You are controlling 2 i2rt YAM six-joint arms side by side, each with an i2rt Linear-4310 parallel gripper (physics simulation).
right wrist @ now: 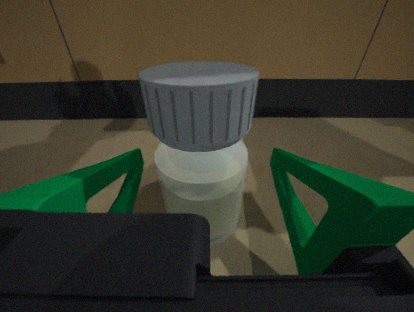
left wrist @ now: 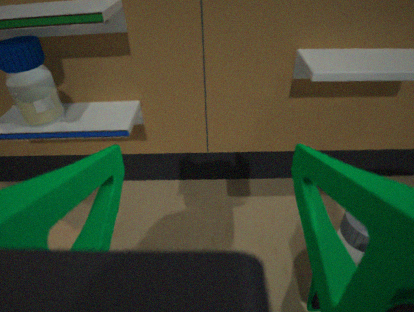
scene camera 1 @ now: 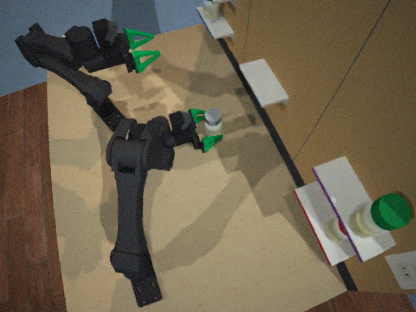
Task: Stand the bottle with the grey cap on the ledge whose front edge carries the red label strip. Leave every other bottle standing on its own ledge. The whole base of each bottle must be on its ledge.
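Where they show: left gripper, fingertip midpoint: (left wrist: 207,156) (scene camera 1: 156,44); right gripper, fingertip midpoint: (right wrist: 206,155) (left wrist: 353,240) (scene camera 1: 217,124); left arm's base, link origin: (scene camera 1: 106,111); right arm's base, link origin: (scene camera 1: 141,268).
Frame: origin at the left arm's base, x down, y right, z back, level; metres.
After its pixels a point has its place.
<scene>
The bottle with the grey cap (scene camera 1: 213,119) @(x -0.105, y 0.362, z -0.218 m) (left wrist: 355,233) @(x -0.100, y 0.321, z -0.224 m) (right wrist: 200,107) @(x -0.097, y 0.338, z -0.204 m) stands upright on the table. My right gripper (scene camera 1: 211,128) @(x -0.045, y 0.357, z -0.243 m) (right wrist: 206,155) @(x -0.045, y 0.357, z -0.243 m) is open, with its fingertips on either side of the bottle and a gap to each finger. My left gripper (scene camera 1: 156,45) @(x -0.279, y 0.147, z -0.198 m) (left wrist: 207,156) @(x -0.279, y 0.147, z -0.198 m) is open and empty, above the table at the upper left of scene camera 1. The ledge with the red label strip (scene camera 1: 313,204) @(x -0.160, y 0.742, z -0.203 m) is at the lower right, partly under the purple-strip ledge. A bottle with a red cap (scene camera 1: 335,230) @(x -0.218, y 0.809, z -0.164 m) stands on it, partly hidden.
The purple-strip ledge (scene camera 1: 340,181) @(x -0.300, y 0.741, z -0.214 m) bears a green-capped bottle (scene camera 1: 390,212) @(x -0.405, y 0.819, z -0.164 m). A blank white ledge (scene camera 1: 264,82) @(x -0.230, y 0.431, z -0.348 m) (left wrist: 360,62) @(x -0.230, y 0.404, z -0.348 m) is on the wall. The blue-strip ledge (scene camera 1: 220,29) @(x -0.160, y 0.116, z -0.485 m) (left wrist: 105,117) @(x -0.160, y 0.109, z -0.479 m) bears a blue-capped bottle (left wrist: 32,87) @(x -0.216, y 0.034, z -0.491 m), below a green-strip ledge (left wrist: 60,11) @(x -0.300, y 0.092, z -0.465 m).
</scene>
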